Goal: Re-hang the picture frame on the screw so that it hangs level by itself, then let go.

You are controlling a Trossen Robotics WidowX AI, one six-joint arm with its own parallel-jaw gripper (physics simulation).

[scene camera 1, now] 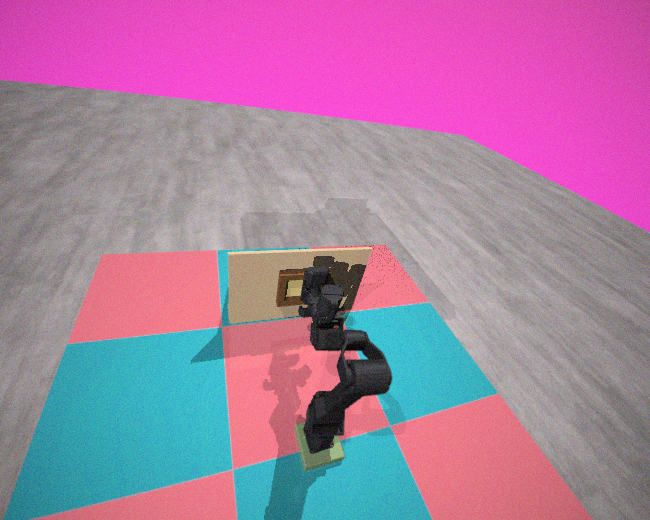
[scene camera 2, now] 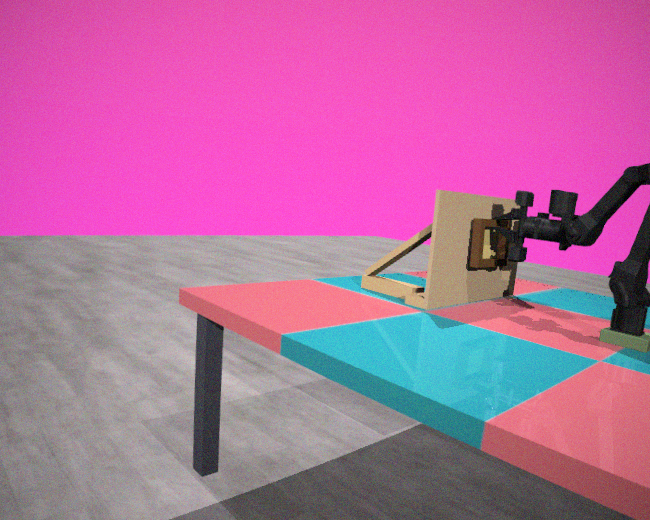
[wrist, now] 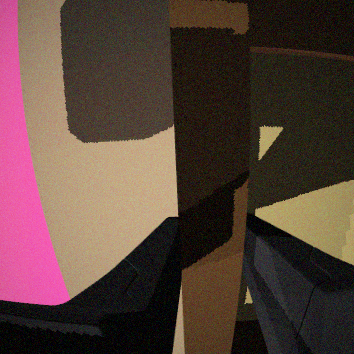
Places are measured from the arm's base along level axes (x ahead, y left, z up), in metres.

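Pixels of known places: gripper, fingertip midpoint: [scene camera 1: 305, 274] [scene camera 2: 492, 222] [wrist: 208, 226]; arm's base, origin of the base link: [scene camera 1: 318, 437] [scene camera 2: 627, 331].
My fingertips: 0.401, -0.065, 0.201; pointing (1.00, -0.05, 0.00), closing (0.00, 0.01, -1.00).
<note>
Ahead of a thing's pixels: the offset from my fingertips to its middle, as dx, dy, dz. Level surfaces: height alone.
The brown picture frame {-0.001, +0.003, -0.055} [scene camera 1: 281, 290] [scene camera 2: 477, 244] [wrist: 212, 300] with a pale yellow centre is upright at the front of the tan panel [scene camera 1: 252, 287] [scene camera 2: 447, 249] [wrist: 120, 185]. It looks roughly level; whether it touches the panel is unclear. My gripper [scene camera 2: 494, 223] [wrist: 208, 226] is shut on the frame's side bar, with one finger on the outer side and one inside the opening. In the first scene view the arm hides the frame's right part. The screw and the back of the frame are hidden, so I cannot tell whether the frame is on the screw.
The panel stands upright on the pink and turquoise checkered table {dz -0.227} [scene camera 1: 146, 379] [scene camera 2: 433, 357], with a slanted wooden brace {+0.170, +0.164, -0.093} [scene camera 2: 398, 251] behind it. The black arm stands on a green base plate [scene camera 1: 322, 460] [scene camera 2: 623, 338] in front of the panel. Dark shadows fall across the panel and frame.
</note>
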